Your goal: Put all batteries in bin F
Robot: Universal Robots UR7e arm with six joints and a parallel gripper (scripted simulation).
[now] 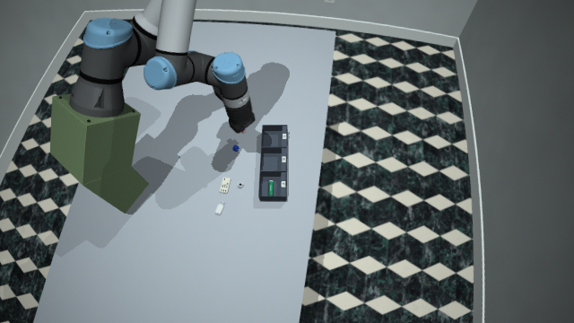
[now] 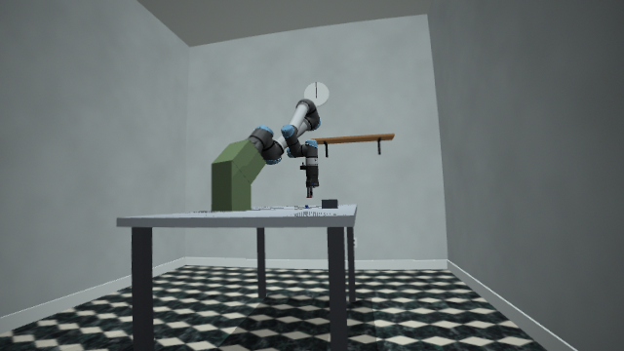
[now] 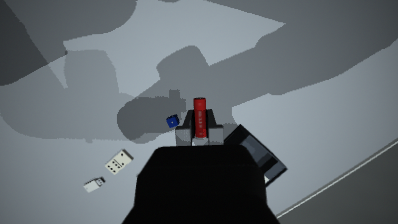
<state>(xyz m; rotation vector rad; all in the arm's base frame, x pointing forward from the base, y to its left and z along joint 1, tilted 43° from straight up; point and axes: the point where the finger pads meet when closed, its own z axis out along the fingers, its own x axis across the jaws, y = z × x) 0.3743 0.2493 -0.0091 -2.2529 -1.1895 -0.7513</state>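
Now: hand 160 mm short of the green battery, 150 mm to the left of it and 70 mm above it. Round my hand: dark bin 140 mm ahead, 60 mm to the right, 60 mm below; then red battery 10 mm below; then blue die 70 mm below, 50 mm to the right, 10 mm behind.
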